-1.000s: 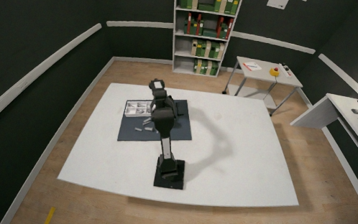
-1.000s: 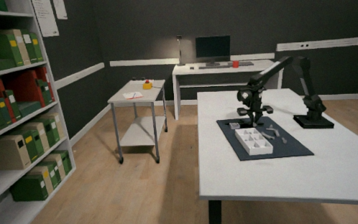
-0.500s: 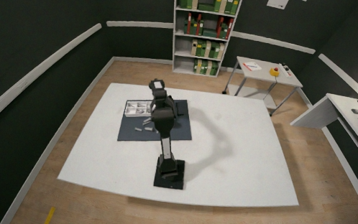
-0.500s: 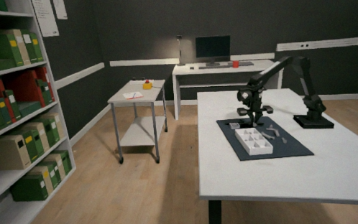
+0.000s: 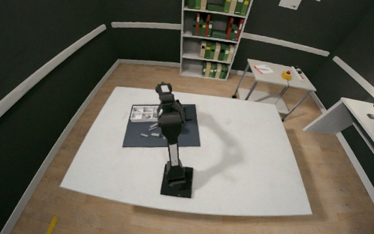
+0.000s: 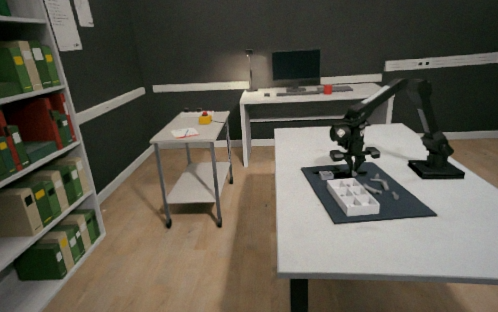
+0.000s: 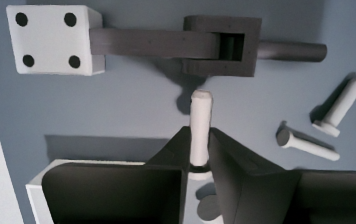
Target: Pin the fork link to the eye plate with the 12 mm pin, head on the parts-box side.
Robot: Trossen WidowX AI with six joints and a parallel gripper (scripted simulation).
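Now: the eye plate 60 mm below my hand, 50 mm to the right of it and 30 mm ahead of it. Also, from my hand: dark blue mat: 80 mm below, 40 mm to the left, 10 mm behind; then grey block: 100 mm ahead, 50 mm below, 30 mm to the right; then pin: 100 mm behind, 70 mm below, 40 mm to the right.
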